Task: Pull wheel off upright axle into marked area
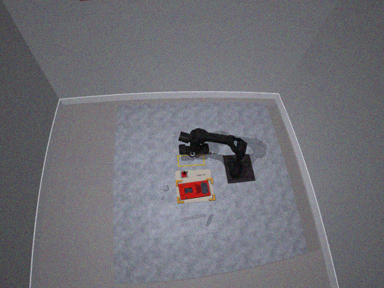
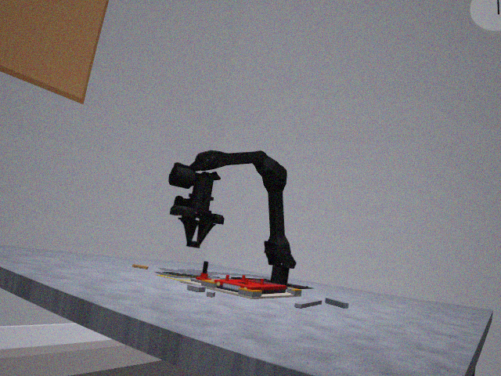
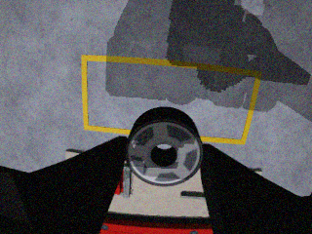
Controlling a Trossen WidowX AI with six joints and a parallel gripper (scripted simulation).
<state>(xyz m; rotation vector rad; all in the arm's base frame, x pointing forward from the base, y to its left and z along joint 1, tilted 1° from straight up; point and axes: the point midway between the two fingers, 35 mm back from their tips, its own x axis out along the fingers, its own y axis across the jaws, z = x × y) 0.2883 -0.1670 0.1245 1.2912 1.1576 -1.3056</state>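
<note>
Right now my gripper tip is 7 cm short of the upright axle, 10 cm to the right of it and 7 cm above it. Round my gripper tip: dark wheel: right at my gripper tip; then tan brick: 19 cm to the right, 10 cm below.
</note>
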